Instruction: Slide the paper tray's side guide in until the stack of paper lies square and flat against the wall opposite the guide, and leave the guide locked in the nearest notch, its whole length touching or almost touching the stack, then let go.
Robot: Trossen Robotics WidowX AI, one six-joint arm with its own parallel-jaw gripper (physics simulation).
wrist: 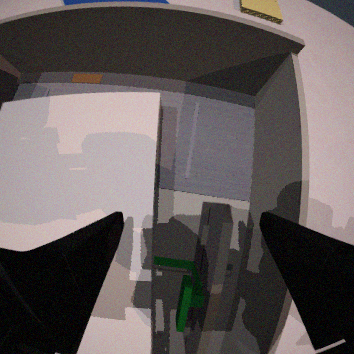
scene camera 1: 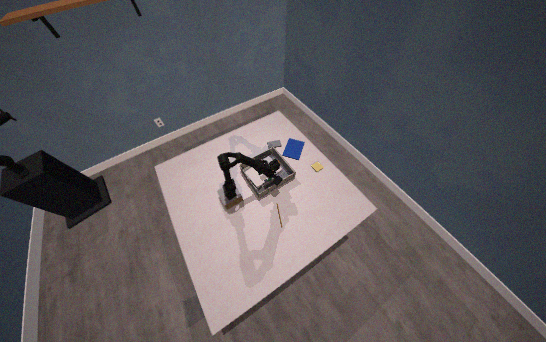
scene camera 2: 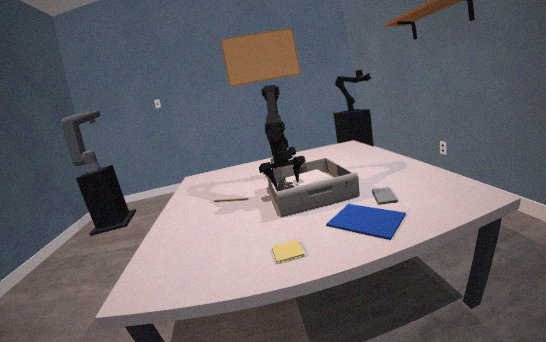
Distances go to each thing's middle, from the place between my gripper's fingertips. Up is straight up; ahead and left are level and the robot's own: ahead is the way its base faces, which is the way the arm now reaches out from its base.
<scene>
I see my gripper 90 mm to the right of the grey paper tray [scene camera 2: 344, 185] and 10 mm above it. From my hand the other things lie so: blue book [scene camera 2: 381, 223]: 340 mm ahead, 130 mm to the left, 60 mm below; then white paper stack [wrist: 78, 157]: 110 mm to the left, 30 mm below, 20 mm behind.
</scene>
